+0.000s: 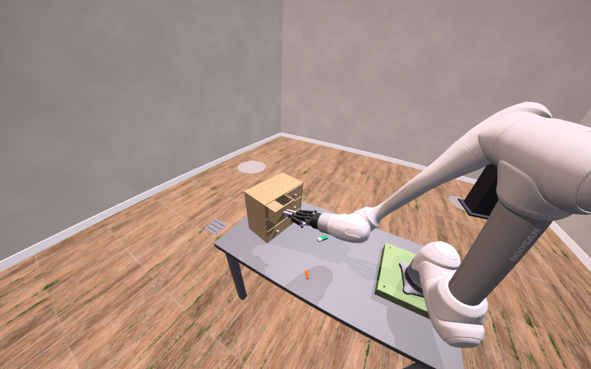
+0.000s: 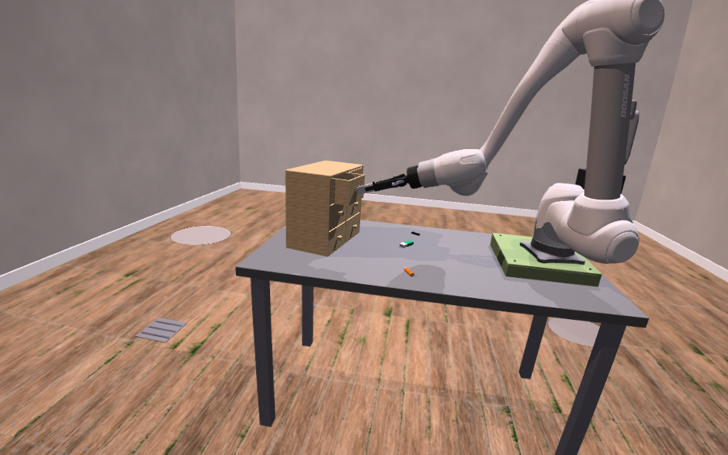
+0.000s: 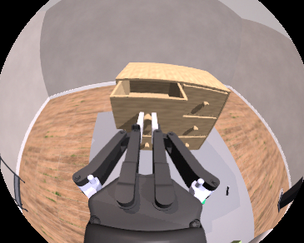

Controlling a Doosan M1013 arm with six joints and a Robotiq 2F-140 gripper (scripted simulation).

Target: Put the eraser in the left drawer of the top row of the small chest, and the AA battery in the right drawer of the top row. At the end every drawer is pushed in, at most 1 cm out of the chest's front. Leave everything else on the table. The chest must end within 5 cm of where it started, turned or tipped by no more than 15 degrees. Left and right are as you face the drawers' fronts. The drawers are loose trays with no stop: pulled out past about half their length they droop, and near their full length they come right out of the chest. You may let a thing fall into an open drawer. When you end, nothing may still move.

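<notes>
Right now my hand is 25 cm above the eraser, 18 cm past it and 12 cm to the left of it. Round my hand: small dark object: 27 cm to the right, 25 cm below, 25 cm behind; then orange AA battery: 25 cm below, 16 cm behind, 15 cm to the left.
</notes>
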